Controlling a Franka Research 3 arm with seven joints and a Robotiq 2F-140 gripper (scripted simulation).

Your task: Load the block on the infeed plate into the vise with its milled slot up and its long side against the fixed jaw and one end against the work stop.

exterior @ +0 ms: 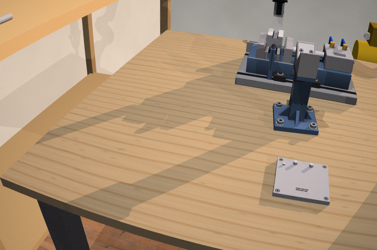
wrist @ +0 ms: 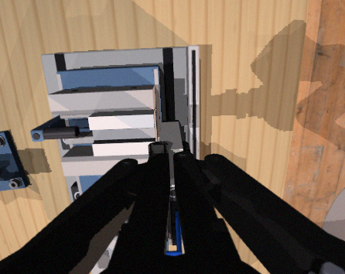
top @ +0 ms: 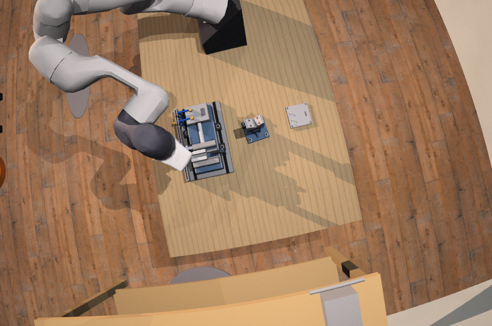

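The part is 4 cm to the left of my hand and 5 cm below it. Also, from my hand: work stop 1 cm ahead, 11 cm to the left, 6 cm below; then moving jaw 3 cm behind, 7 cm to the left, 7 cm below; then fixed jaw 4 cm ahead, 6 cm to the left, 7 cm below.
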